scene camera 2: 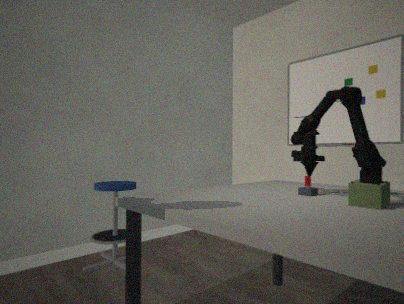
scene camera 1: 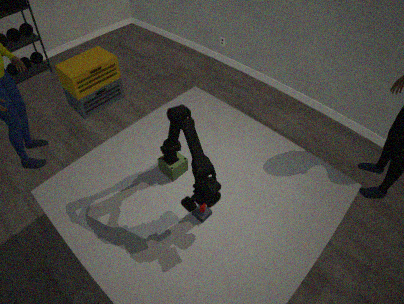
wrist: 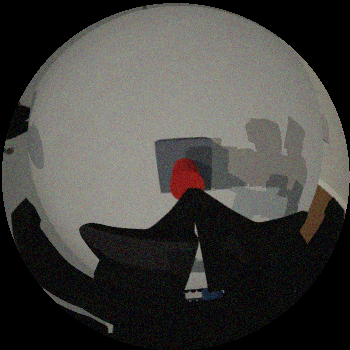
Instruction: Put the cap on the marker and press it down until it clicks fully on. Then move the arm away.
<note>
In view: my gripper [wrist: 192, 192] and a red cap [wrist: 185, 174].
</note>
